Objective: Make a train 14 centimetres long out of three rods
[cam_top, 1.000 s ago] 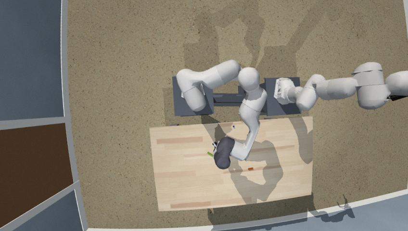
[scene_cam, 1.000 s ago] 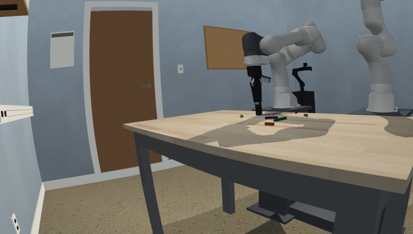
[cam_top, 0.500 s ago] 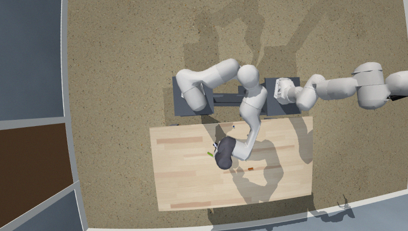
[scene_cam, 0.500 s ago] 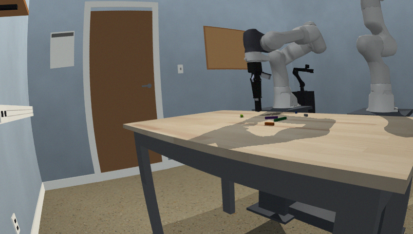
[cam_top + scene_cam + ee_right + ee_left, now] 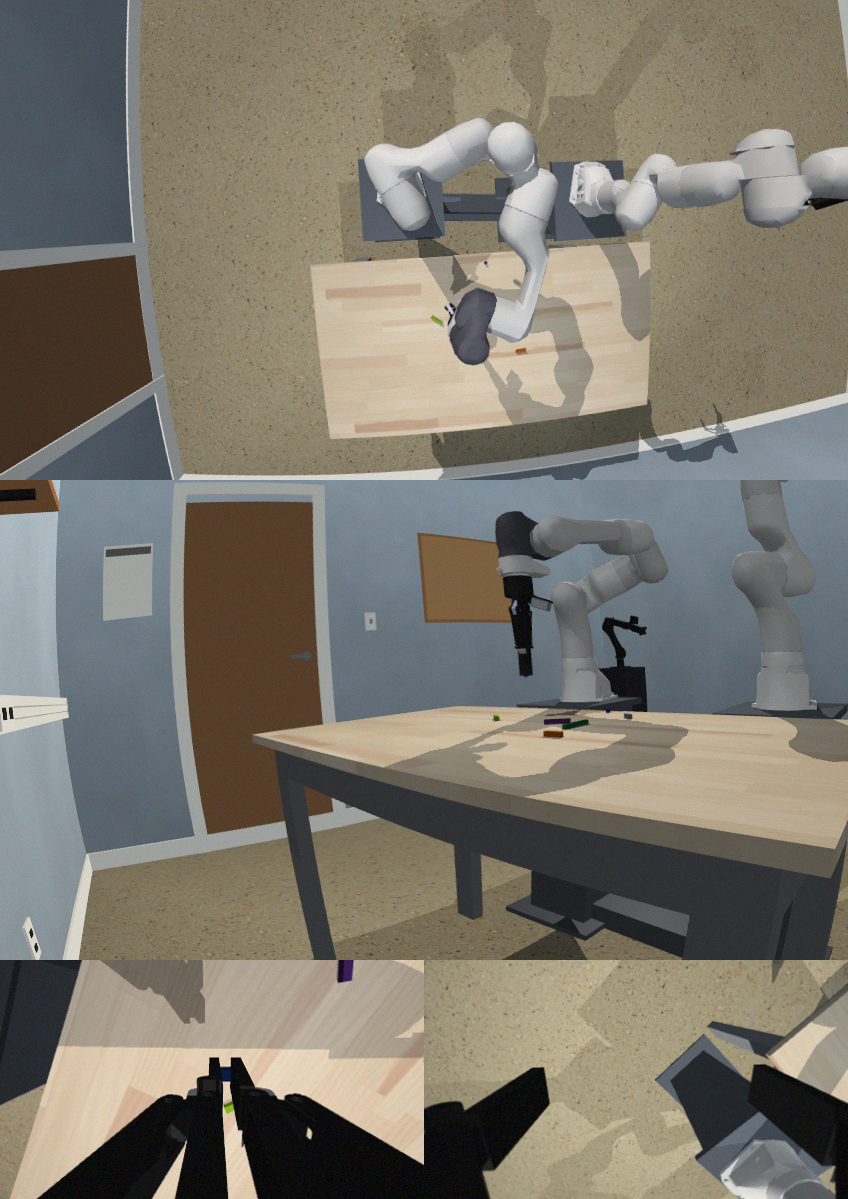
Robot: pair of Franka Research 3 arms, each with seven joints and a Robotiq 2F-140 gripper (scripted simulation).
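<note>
My right hand is 80 mm past the grey rod, 270 mm to the right of it and 130 mm above it. Also, from my right hand: lime rod 70 mm ahead, 50 mm to the right, 130 mm below; purple rod 60 mm ahead, 160 mm to the left, 130 mm below; green rod 80 mm ahead, 240 mm to the left, 130 mm below.
</note>
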